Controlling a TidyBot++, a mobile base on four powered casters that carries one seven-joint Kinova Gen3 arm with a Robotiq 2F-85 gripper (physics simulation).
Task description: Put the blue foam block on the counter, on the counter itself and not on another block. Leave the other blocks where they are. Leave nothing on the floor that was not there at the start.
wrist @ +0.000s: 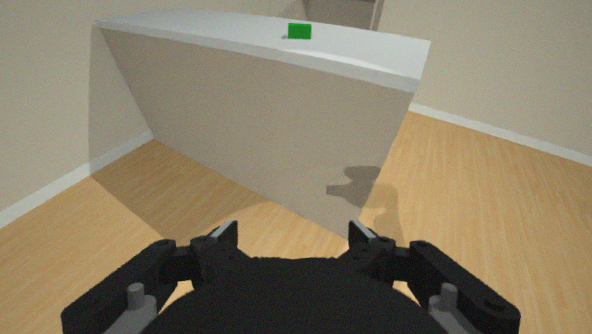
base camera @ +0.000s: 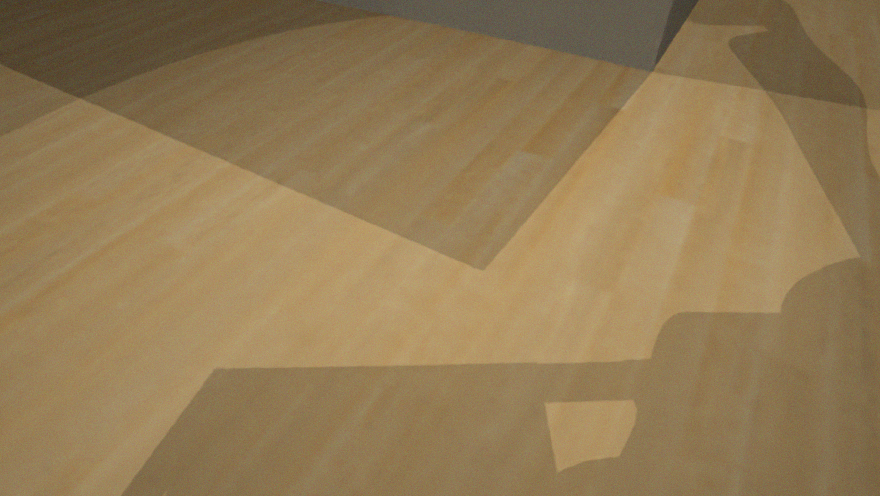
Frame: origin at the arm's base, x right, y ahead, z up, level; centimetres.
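Seen in the pictures: gripper, fingertip midpoint: (wrist: 293, 233).
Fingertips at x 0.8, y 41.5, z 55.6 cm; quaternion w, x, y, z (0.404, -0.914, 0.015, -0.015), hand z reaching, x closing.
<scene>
A point is followed by its place in that frame.
The counter (wrist: 215, 35) @(z 51.4, x -28.0, y 130.8 cm) stands ahead in the wrist view, with a pale top and a beige front panel. A green block (wrist: 299, 31) @(z 54.0, x 6.2, y 126.3 cm) sits on the counter top, toward its right part. The blue foam block does not show in either view. My gripper (wrist: 293, 233) @(z 55.6, x 0.8, y 41.5 cm) is open, with its fingers wide apart and no object between them. In the wrist view its fingertips appear in front of the wood floor, below the counter. In the base camera view the lower part of the counter (base camera: 511, 21) @(z -36.2, x 14.1, y 99.9 cm) shows as a grey face at the top.
The wood floor (base camera: 308, 295) @(z -39.6, x -12.4, y 39.6 cm) (wrist: 480, 225) @(z -39.6, x 125.6, y 91.1 cm) runs up to the counter's base. Walls with white baseboards (wrist: 500, 134) @(z -36.4, x 222.0, y 189.0 cm) stand at the left and right in the wrist view. A dark opening (wrist: 340, 14) shows behind the counter. Shadows fall on the floor and the counter's front panel.
</scene>
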